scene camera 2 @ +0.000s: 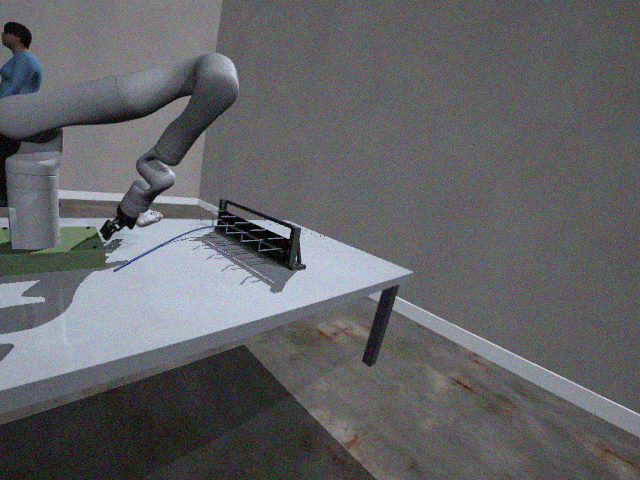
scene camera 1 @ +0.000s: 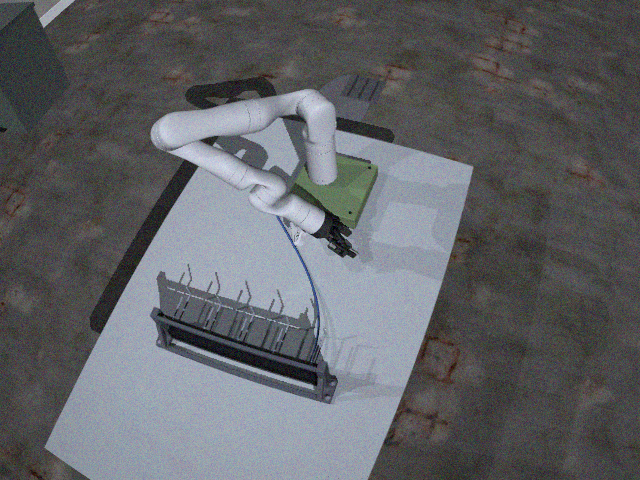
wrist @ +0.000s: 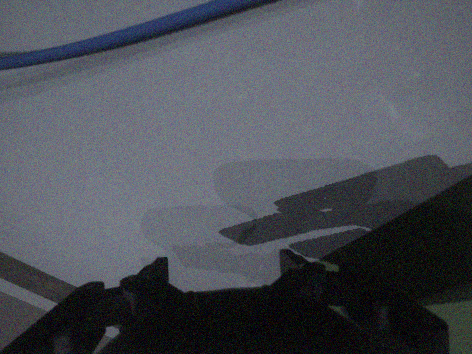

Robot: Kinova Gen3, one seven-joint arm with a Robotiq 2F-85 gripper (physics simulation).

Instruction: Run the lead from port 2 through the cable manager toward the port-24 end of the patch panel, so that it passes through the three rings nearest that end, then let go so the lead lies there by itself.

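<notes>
The blue lead runs in a curve over the table from the right end of the patch panel in scene camera 1. Its other end lies on the table near the robot base in scene camera 2. The cable manager's thin rings stand along the panel's base-facing side; the lead runs by the end ring, and whether it passes through that ring is unclear. My gripper is open and empty, beside the green base plate and apart from the lead.
The green base plate carries the arm. A small pale object shows beside the wrist. The table has a free edge right of my gripper in scene camera 1. A person stands behind.
</notes>
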